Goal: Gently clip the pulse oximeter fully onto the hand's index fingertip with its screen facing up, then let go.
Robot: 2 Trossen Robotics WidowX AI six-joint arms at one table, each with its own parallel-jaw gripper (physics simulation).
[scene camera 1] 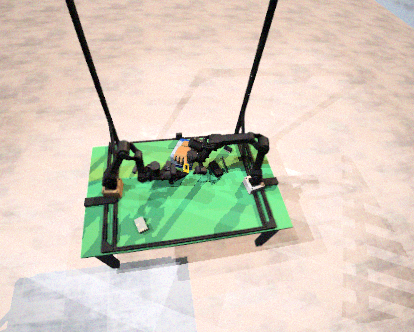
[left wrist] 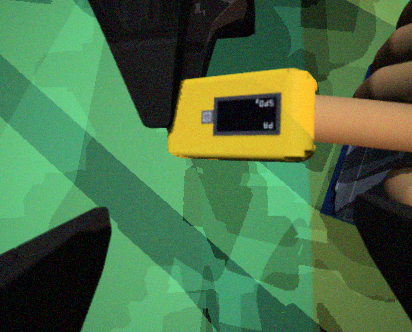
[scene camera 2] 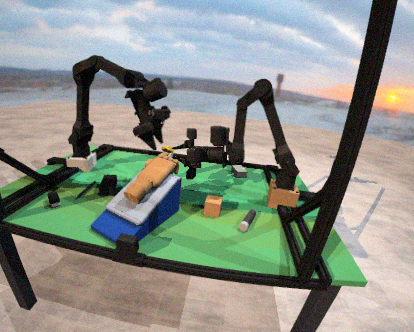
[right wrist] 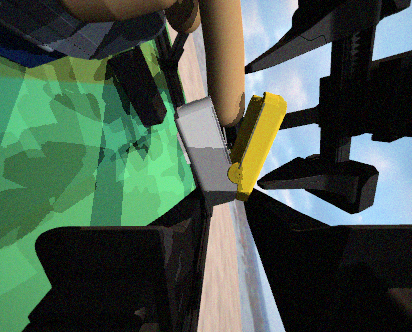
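Where they show: left gripper, between the fingertips: [scene camera 1: 192,167] [left wrist: 232,213] [scene camera 2: 158,146] [right wrist: 253,135]; right gripper, between the fingertips: [scene camera 1: 186,174] [left wrist: 169,131] [scene camera 2: 169,152] [right wrist: 223,192]; left arm's base, origin of its link: [scene camera 1: 254,181] [scene camera 2: 81,155]; right arm's base, origin of its link: [scene camera 1: 111,185] [scene camera 2: 284,185].
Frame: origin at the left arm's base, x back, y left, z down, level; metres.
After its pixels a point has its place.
The yellow and grey pulse oximeter [scene camera 1: 186,168] @[z -0.108, x -0.401, y -0.168 m] [scene camera 2: 167,149] @[z -0.107, x -0.401, y -0.183 m] [left wrist: 245,115] @[z -0.111, x -0.400, y -0.173 m] [right wrist: 265,135] @[z -0.109, x -0.414, y -0.183 m] has its screen facing up. My right gripper [scene camera 2: 181,148] [right wrist: 223,192] @[z -0.082, x -0.406, y -0.144 m] is shut on its rear end, and its jaws stand spread in a V. The index finger [left wrist: 365,122] [right wrist: 225,60] of the tan hand [scene camera 1: 183,151] @[z -0.092, x -0.373, y -0.302 m] [scene camera 2: 152,175] @[z -0.076, x -0.368, y -0.346 m] reaches in between the jaws; its rounded tip lies short of the hinge in the right wrist view. The yellow shell hides the tip in the left wrist view. My left gripper [scene camera 2: 156,146] @[z -0.109, x -0.368, y -0.161 m] [left wrist: 232,213] @[z -0.109, x -0.368, y -0.161 m] is open and empty, above the oximeter.
The hand lies on a blue wedge [scene camera 2: 167,205] @[z 0.007, x -0.416, y -0.374 m] with a grey top. An orange cube [scene camera 2: 213,206] @[z 0.021, x -0.560, y -0.349 m], a dark cylinder [scene camera 2: 247,220] @[z 0.033, x -0.660, y -0.406 m], a black box [scene camera 2: 108,184] @[z 0.025, x -0.192, y -0.223 m], a thin black stick [scene camera 2: 86,189] @[z 0.052, x -0.106, y -0.220 m] and a grey box [scene camera 1: 141,224] @[z 0.029, x -0.732, y 0.020 m] [scene camera 2: 239,171] @[z 0.029, x -0.727, y -0.022 m] rest on the green table.
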